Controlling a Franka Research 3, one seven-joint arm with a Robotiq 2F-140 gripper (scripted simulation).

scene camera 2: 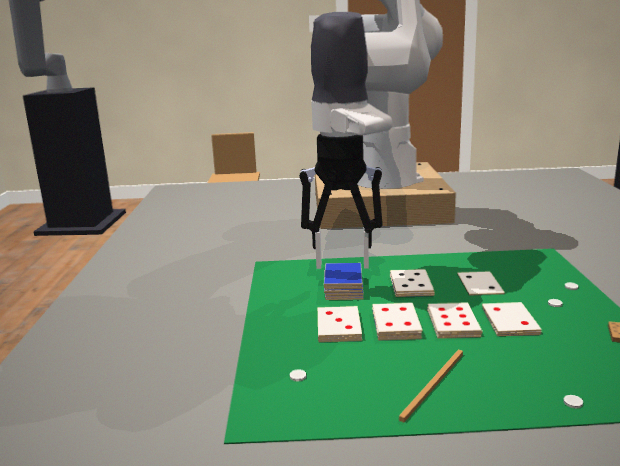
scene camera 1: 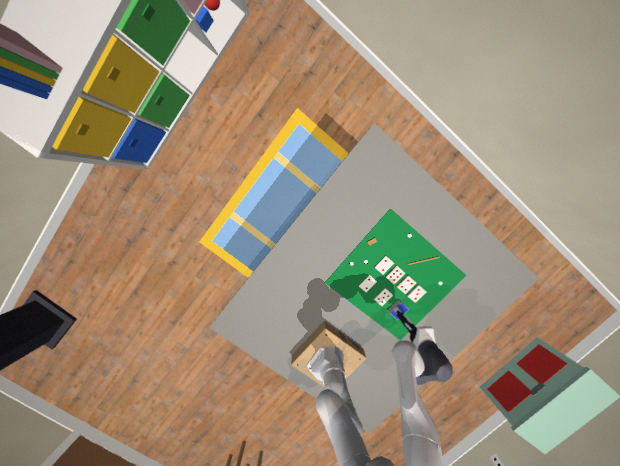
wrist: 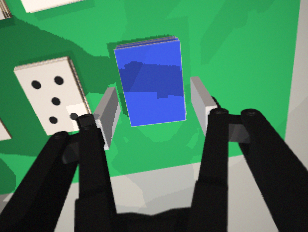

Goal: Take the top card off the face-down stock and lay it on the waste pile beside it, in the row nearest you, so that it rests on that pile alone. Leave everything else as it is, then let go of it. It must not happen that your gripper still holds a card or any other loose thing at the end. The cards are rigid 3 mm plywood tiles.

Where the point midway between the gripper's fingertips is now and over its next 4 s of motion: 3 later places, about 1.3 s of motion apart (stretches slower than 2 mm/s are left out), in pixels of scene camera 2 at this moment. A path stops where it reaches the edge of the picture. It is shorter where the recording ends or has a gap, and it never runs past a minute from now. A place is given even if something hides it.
My gripper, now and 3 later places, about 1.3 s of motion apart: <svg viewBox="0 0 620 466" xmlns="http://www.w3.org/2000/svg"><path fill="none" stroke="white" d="M342 265L343 272L342 255L386 250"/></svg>
